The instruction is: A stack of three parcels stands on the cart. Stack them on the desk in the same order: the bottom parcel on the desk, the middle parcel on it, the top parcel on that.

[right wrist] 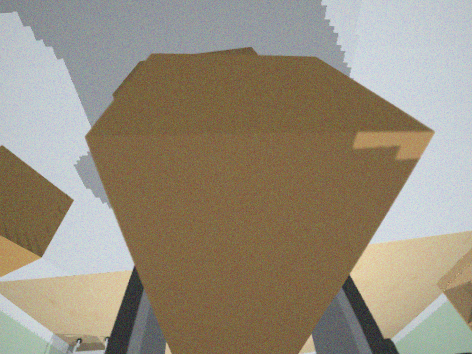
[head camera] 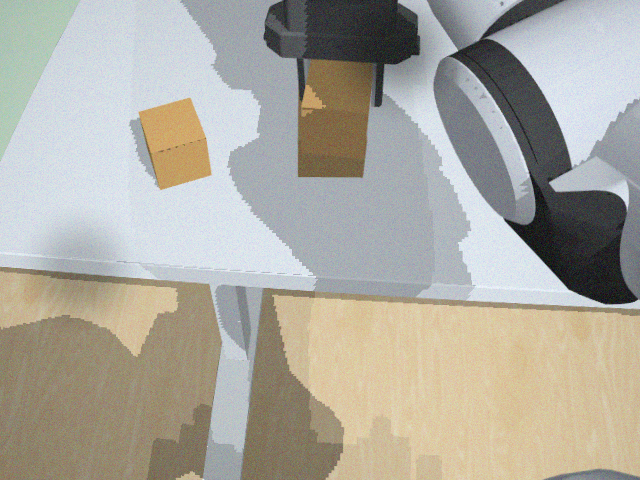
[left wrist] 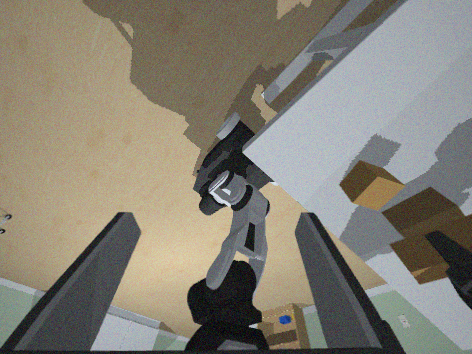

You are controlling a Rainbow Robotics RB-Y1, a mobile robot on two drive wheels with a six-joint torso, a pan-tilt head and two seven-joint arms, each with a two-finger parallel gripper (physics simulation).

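Frame: origin at the robot's base, x ahead, y left, z up, level; centimetres.
Where they show: left gripper, fingertip midpoint: (left wrist: 217, 222); right gripper, fingertip midpoint: (left wrist: 436, 242).
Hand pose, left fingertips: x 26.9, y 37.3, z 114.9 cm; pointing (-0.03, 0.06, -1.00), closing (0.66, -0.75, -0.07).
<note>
Each offset is from my left fingertips to the top centre of the thing. Level surfaces: height alone.
My right gripper (head camera: 339, 100) (right wrist: 241, 275) is shut on a brown parcel {dy -37.7, dx +11.2, dz -8.5 cm} (head camera: 333, 129) (left wrist: 420, 252) (right wrist: 250, 190), held upright above the white desk {dz -19.7 cm} (head camera: 77, 206) (left wrist: 310, 145). Another parcel (head camera: 330, 167) (left wrist: 422, 207) shows partly from below and behind the held one, on the desk. In the right wrist view its edge peeks out past the held parcel. Whether the two touch is hidden. A smaller orange-brown parcel {dy -22.8, dx +8.6, dz -14.7 cm} (head camera: 173, 124) (left wrist: 372, 185) (right wrist: 30, 200) stands apart, to the left in the head view. My left gripper (left wrist: 217, 222) is open and empty, out over the floor beside the desk.
The desk's front edge (head camera: 103, 260) runs across the head view, with a grey leg (head camera: 230, 403) below it. Wooden floor {dz -114.7 cm} (head camera: 465, 387) lies in front. A wooden shelf unit (left wrist: 300, 327) with a blue thing stands far off in the left wrist view.
</note>
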